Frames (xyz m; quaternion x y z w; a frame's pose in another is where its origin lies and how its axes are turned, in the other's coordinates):
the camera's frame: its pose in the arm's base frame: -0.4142 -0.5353 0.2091 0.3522 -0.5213 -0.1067 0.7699
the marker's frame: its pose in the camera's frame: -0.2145 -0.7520 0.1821 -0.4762 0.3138 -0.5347 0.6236
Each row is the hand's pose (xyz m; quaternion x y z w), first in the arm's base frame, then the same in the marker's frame.
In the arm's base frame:
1: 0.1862 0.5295 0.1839 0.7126 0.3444 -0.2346 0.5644
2: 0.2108 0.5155 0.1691 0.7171 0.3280 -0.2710 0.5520
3: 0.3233 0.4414 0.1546 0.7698 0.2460 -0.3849 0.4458
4: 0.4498 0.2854 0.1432 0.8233 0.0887 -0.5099 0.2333
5: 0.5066 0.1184 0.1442 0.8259 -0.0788 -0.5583 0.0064
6: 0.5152 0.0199 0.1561 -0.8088 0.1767 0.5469 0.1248
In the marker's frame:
1: -1.5061 1.0153 -0.1496 0.2687 0.5721 0.2247 0.7416
2: -1.4825 1.0359 -0.1560 0.2899 0.5584 0.1930 0.7529
3: -1.3894 1.1316 -0.1328 0.4154 0.5267 0.0634 0.7389
4: -1.2231 1.2259 -0.0702 0.6072 0.4534 -0.1275 0.6399
5: -1.0660 1.2505 0.0061 0.7574 0.3560 -0.2756 0.4729
6: -0.9831 1.2412 0.0605 0.8247 0.2939 -0.3343 0.3488

